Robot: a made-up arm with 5 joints.
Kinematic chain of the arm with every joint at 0, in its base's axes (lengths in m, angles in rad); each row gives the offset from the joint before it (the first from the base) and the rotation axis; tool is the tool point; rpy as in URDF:
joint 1: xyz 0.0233 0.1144 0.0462 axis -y
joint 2: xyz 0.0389 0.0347 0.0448 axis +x
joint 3: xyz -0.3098 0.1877 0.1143 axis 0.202 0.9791 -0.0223
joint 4: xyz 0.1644 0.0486 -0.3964 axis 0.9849 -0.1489 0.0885
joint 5: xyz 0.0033 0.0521 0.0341 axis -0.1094 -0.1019 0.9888
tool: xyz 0.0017 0.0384 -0.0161 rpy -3.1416 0 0
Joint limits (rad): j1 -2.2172..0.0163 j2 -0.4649..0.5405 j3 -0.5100..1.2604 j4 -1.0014..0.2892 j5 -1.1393..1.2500
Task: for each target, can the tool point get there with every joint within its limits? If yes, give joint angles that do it. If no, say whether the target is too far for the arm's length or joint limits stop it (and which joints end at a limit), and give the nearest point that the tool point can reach.
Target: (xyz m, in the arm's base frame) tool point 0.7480 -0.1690 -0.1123
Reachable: no: joint limits stop it (at a limit: joint 1, joint 2, joint 3, joint 4, joint 5) | nearest point 0.1523 0.2877 -0.1862 | short by 0.754 m
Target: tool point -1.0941 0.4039 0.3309
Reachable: no: too far | nearest point -0.6454 0.4396 0.2166 | short by 0.464 m
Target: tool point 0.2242 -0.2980 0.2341
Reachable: no: joint limits stop it (at a limit: joint 1, joint 2, joint 4, joint 5) | nearest point -0.1510 0.2987 0.3233 | short by 0.710 m
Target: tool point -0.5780 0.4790 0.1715
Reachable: yes | joints -0.7099 -0.2362 1.0170 -0.8867 -0.1495
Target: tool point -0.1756 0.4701 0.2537
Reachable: yes | joints -2.0267 -0.0040 -0.0038 -0.5513 0.0732
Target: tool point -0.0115 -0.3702 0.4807
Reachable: no: joint limits stop it (at a limit: joint 1, joint 2, joint 4, joint 5) | nearest point -0.1643 0.2662 0.4555 | short by 0.655 m
